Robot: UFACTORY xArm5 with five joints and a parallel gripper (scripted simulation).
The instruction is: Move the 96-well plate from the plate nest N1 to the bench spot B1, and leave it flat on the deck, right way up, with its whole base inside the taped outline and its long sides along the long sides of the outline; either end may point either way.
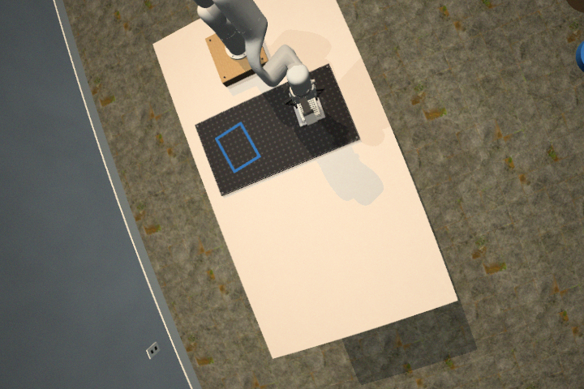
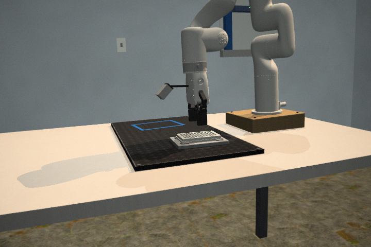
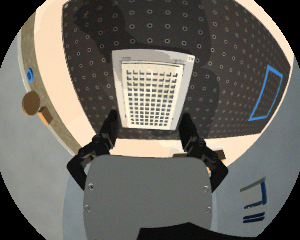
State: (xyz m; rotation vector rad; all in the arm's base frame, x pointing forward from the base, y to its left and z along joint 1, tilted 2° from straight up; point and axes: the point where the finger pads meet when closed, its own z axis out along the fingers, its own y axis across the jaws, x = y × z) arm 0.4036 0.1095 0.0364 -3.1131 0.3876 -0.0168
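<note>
Right now the white 96-well plate is 5 cm below my hand. Round my hand: grey plate nest N1 (7 cm below).
</note>
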